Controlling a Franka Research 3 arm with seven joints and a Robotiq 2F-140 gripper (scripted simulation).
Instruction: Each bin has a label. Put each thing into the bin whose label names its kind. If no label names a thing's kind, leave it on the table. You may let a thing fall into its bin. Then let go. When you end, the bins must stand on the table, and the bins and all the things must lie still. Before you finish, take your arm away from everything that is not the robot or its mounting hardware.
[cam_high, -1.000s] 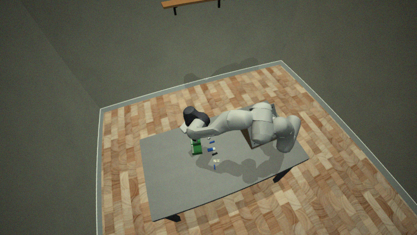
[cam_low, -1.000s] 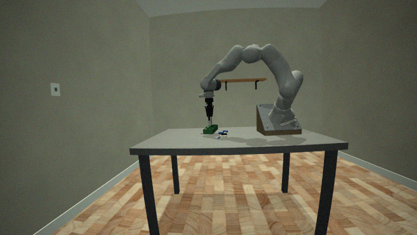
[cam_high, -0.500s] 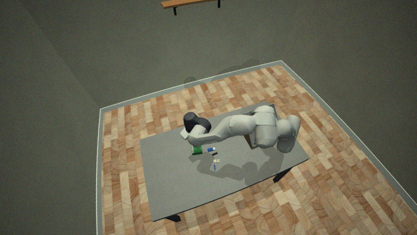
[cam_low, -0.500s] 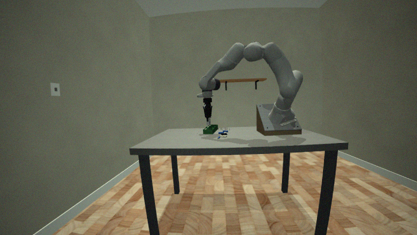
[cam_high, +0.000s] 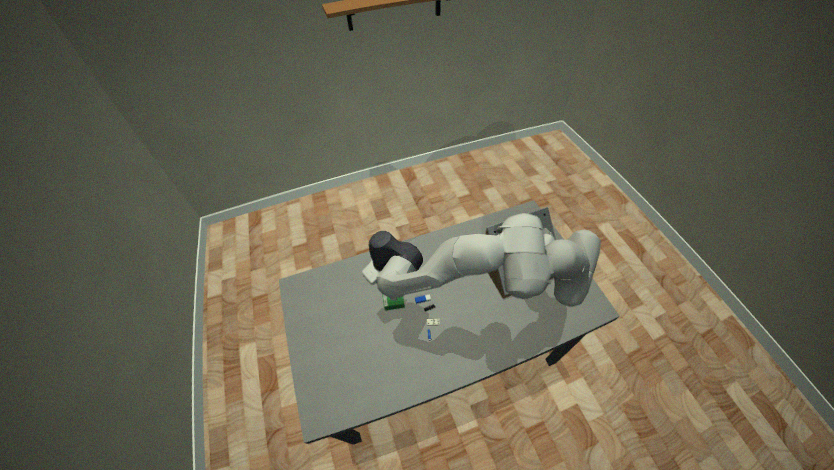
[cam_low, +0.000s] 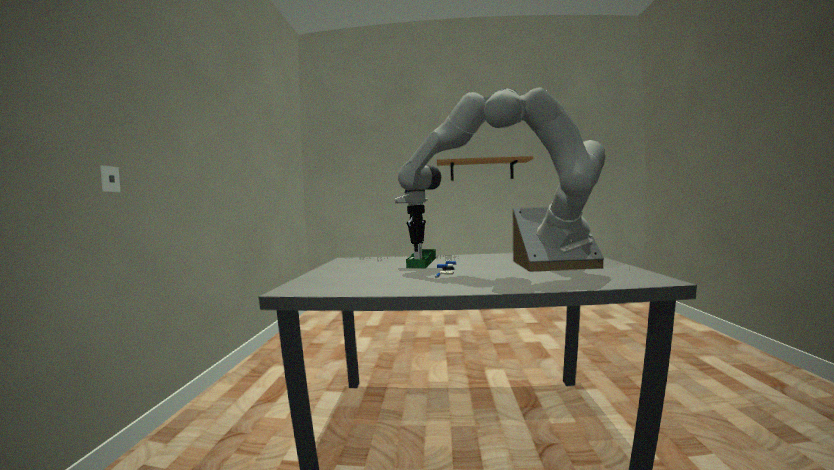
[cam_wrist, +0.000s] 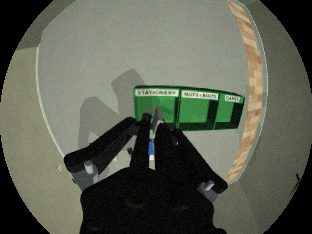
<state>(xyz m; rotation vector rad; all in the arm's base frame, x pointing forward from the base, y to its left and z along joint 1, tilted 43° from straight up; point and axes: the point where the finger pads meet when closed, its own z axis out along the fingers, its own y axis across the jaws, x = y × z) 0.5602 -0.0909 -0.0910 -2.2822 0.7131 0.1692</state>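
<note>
Now: the white thing 160 mm to the left of my hand, 100 mm behind it and 60 mm below it. Round my hand: green bin 90 mm to the right, 50 mm below, 20 mm behind; blue-and-white piece 120 mm behind, 60 mm below, 50 mm to the left; black piece 120 mm behind, 100 mm to the left, 60 mm below.
</note>
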